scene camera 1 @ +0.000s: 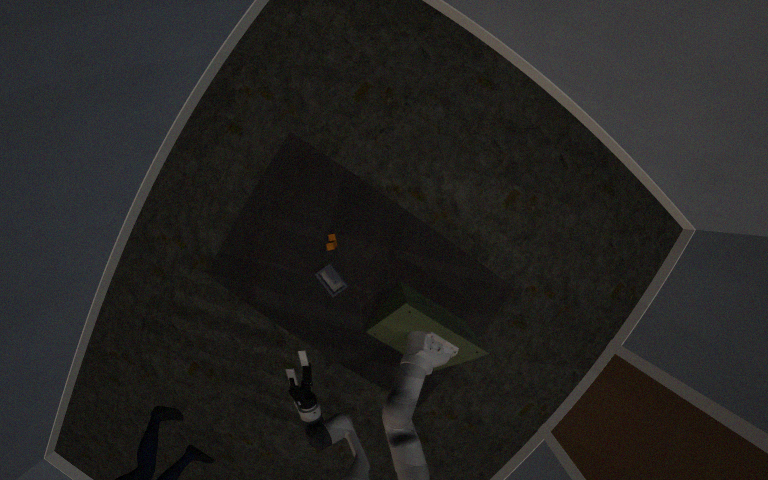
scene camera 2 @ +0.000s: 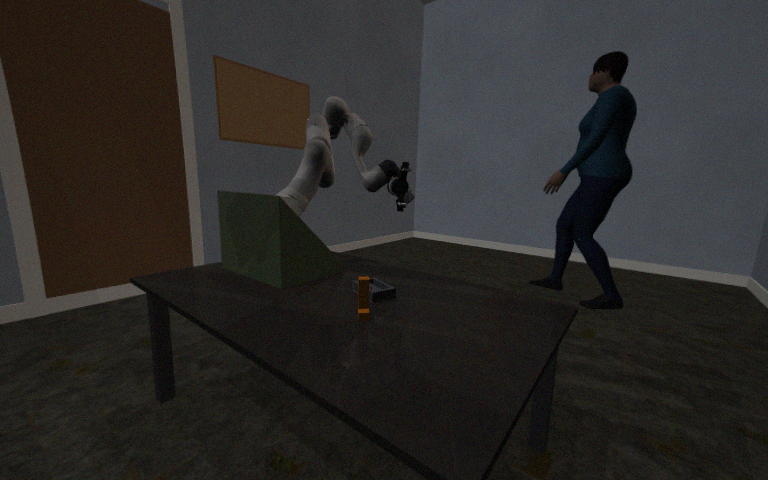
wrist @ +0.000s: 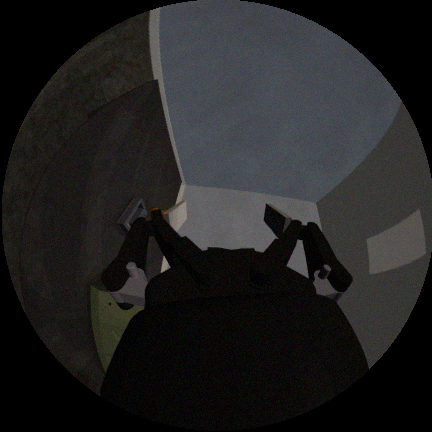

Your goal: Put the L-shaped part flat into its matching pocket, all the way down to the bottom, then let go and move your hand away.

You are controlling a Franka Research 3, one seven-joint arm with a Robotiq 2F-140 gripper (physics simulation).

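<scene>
The orange L-shaped part (scene camera 1: 331, 246) (scene camera 2: 363, 294) stands on the dark table, looking upright on one end with its foot at the bottom. A sliver of the part (wrist: 156, 211) shows in the wrist view, mostly hidden behind a finger. The grey tray (scene camera 1: 338, 292) (scene camera 2: 383, 294) (wrist: 127, 212) with the recessed pocket lies close beside the part; the part stands outside it. My gripper (scene camera 1: 297, 366) (scene camera 2: 403, 186) (wrist: 225, 210) is open and empty. It hangs in the air off the table's side, well away from the part and the tray, its fingers pointing sideways rather than down.
A green wedge-shaped block (scene camera 1: 387, 327) (scene camera 2: 249, 237) (wrist: 105, 320) stands on the table (scene camera 1: 271, 186) (scene camera 2: 396, 350) near the arm's base, a short way from the tray. A person (scene camera 1: 148, 444) (scene camera 2: 608, 135) stands on the floor beyond the table, on the gripper's side.
</scene>
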